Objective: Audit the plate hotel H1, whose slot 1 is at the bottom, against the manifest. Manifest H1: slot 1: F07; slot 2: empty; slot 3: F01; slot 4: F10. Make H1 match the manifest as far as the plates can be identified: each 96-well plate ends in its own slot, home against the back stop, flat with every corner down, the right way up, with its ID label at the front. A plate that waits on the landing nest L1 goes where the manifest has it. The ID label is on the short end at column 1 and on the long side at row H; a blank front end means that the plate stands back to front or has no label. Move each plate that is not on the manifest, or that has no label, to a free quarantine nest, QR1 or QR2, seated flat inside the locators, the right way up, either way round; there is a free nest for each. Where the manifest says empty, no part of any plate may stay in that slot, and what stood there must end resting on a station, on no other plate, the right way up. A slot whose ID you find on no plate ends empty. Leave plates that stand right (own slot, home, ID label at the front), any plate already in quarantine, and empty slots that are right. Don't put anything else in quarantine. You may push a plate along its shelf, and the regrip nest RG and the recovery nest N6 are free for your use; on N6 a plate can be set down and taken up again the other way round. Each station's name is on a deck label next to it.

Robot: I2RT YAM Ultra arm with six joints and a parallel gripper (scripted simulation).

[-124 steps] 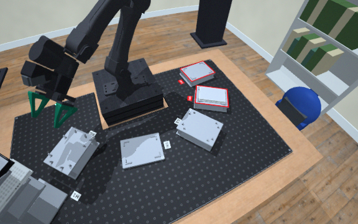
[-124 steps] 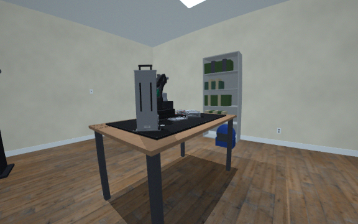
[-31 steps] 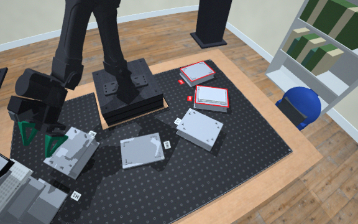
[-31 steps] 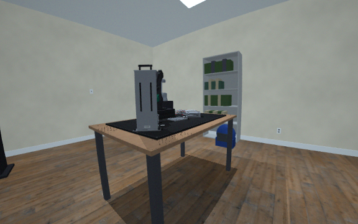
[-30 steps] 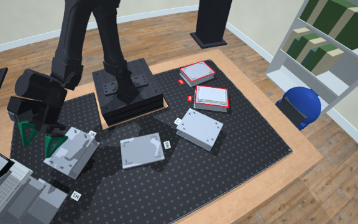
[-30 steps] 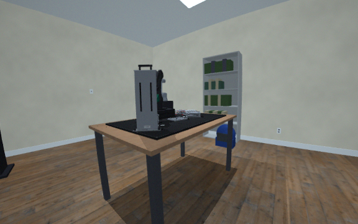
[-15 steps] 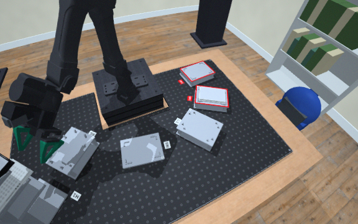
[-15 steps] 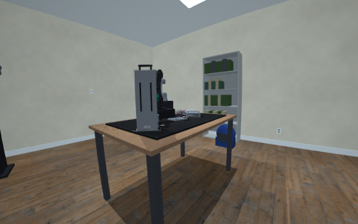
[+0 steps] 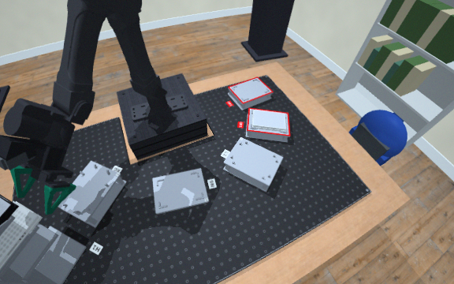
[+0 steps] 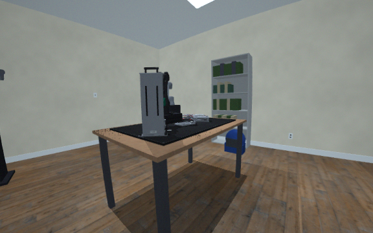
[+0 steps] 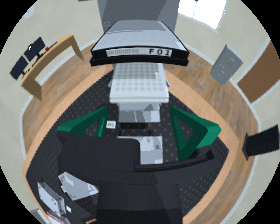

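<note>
Now: hand 120 mm short of the plate hotel H1, 110 mm to the left of it and 10 mm below it. Also, from my hand: N6 label 430 mm to the left, 180 mm below; H1 deck label 180 mm below, 90 mm ahead, 50 mm to the left; red-framed quarantine nest 720 mm to the left, 350 mm behind, 150 mm below.
</note>
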